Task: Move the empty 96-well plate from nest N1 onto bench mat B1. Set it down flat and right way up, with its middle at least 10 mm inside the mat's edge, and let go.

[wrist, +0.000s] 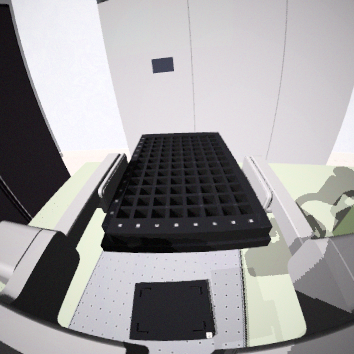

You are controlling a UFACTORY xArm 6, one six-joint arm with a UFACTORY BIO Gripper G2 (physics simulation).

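Places are measured from the arm's base along level axes (x ahead, y left, z up), in metres.
Pixels of known places: hand, tool point: (184, 181).
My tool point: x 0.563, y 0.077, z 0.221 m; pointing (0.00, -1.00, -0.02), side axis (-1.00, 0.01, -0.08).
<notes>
Ahead of a thing's pixels: the offset from my tool point to its top centre. "spot": to the spot under its first point. Level surfaces: height alone.
The black 96-well plate @(dx +0.002, dy -0.024, dz +0.003 m) (186, 187) is in the middle of the wrist view, right way up with its wells facing up. My gripper (185, 181) is shut on it, one finger pad along each long side. The plate hangs well above the table surface. Below it in the view, a black rectangle @(spot: dx +0.042, dy +0.015, dz -0.331 m) (172, 310) with light-cornered bracket marks and a small white tag lies on the perforated board. I cannot read the tag or tell whether this is nest N1 or mat B1. The plate hides what is directly behind it.
The grey perforated board @(dz -0.342 m) (112, 280) lies on the pale green table @(dz -0.355 m) (272, 310). A dark green object (345, 222) shows at the right edge, with shadows around it. Pale panels (235, 75) stand behind, and a dark cabinet (25, 100) stands at the left.
</notes>
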